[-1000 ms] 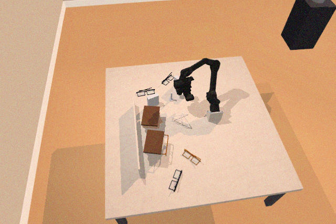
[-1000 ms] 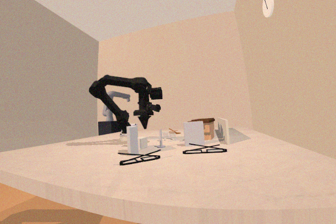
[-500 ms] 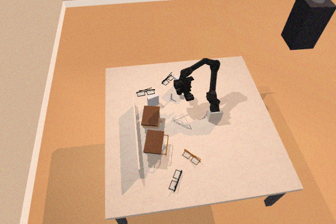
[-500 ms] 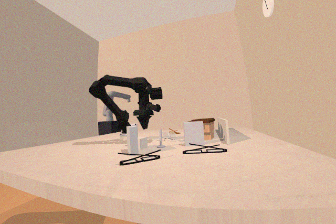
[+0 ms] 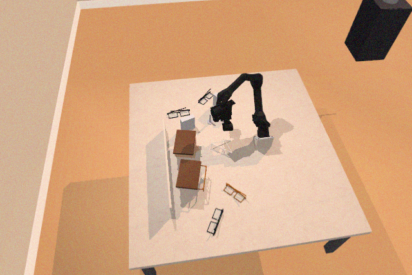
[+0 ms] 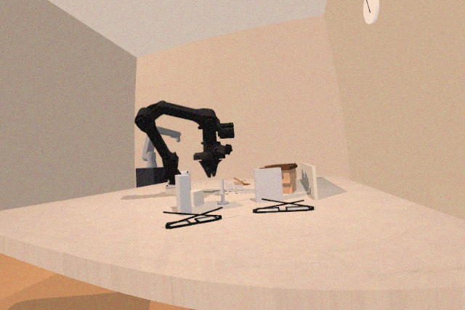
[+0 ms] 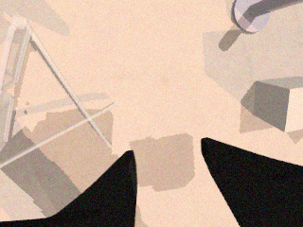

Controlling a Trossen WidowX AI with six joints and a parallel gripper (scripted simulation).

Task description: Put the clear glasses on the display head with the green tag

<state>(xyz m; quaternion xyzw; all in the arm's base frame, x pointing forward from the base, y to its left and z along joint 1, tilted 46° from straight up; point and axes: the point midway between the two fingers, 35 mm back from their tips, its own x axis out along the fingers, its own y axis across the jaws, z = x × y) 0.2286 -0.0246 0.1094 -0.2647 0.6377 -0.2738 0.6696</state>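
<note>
My gripper tip is now 11 cm to the left of the thin post, 8 cm short of it and 6 cm above it. From my gripper tip the other things lie so: long white panel 38 cm ahead, 22 cm to the left, 3 cm below.
</note>
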